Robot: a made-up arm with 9 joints. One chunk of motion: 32 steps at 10 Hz.
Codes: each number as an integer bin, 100 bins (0 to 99) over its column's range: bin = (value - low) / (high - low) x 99, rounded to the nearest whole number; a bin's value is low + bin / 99 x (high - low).
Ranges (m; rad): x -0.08..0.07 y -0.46..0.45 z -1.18..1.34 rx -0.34..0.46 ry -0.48..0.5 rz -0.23..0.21
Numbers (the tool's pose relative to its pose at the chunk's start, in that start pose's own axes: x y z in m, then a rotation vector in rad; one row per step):
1: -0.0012 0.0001 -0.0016 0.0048 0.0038 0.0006
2: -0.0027 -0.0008 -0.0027 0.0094 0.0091 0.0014
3: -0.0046 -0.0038 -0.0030 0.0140 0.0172 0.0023
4: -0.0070 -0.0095 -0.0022 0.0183 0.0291 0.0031
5: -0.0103 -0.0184 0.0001 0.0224 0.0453 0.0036
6: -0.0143 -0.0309 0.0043 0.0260 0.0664 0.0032
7: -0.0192 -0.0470 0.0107 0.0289 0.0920 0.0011
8: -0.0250 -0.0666 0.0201 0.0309 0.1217 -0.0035
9: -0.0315 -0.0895 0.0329 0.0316 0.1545 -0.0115
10: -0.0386 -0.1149 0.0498 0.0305 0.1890 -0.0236
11: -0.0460 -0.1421 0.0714 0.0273 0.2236 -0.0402
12: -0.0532 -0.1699 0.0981 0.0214 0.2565 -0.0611
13: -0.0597 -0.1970 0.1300 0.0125 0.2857 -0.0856
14: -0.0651 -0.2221 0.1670 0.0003 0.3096 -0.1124
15: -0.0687 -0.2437 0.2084 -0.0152 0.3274 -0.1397
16: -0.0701 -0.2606 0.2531 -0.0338 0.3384 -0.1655
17: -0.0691 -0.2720 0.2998 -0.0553 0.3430 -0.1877
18: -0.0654 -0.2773 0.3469 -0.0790 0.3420 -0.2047
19: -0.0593 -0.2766 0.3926 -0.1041 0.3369 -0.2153
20: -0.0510 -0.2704 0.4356 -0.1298 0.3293 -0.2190
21: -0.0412 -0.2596 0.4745 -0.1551 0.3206 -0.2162
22: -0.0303 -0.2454 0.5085 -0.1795 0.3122 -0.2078
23: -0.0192 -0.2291 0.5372 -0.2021 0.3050 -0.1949
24: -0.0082 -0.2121 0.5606 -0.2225 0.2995 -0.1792
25: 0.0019 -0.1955 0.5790 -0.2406 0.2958 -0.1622
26: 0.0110 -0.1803 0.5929 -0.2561 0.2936 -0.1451
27: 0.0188 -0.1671 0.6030 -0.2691 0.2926 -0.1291
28: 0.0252 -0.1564 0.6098 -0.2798 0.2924 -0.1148
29: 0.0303 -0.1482 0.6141 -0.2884 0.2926 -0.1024
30: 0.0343 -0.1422 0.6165 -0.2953 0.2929 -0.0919
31: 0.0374 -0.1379 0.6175 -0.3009 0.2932 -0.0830
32: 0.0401 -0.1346 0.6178 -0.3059 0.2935 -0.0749
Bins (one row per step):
1: 52 50 46 43 49 52
2: 51 50 46 43 49 52
3: 50 50 46 44 50 52
4: 48 49 46 44 51 52
5: 46 48 46 45 53 53
6: 43 47 47 45 55 52
7: 40 45 47 46 58 52
8: 36 43 47 46 61 51
9: 32 40 48 46 64 49
10: 27 38 48 46 68 46
11: 22 35 49 45 71 43
12: 18 32 50 45 74 38
13: 13 29 51 44 77 32
14: 10 26 53 42 80 26
15: 7 24 55 40 82 20
16: 7 22 56 38 83 15
17: 7 20 58 35 83 10
18: 10 20 60 32 83 6
19: 14 20 62 29 83 3
20: 19 21 63 26 82 2
21: 26 22 65 23 81 3
22: 33 23 66 20 80 5
23: 40 25 67 17 79 8
24: 47 27 68 15 79 11
25: 54 29 69 12 78 15
26: 60 30 70 10 78 19
27: 65 32 70 9 78 23
28: 69 33 70 7 78 26
29: 73 34 70 6 78 29
30: 75 35 71 6 78 31
31: 77 35 71 5 78 33
32: 79 35 71 4 78 35

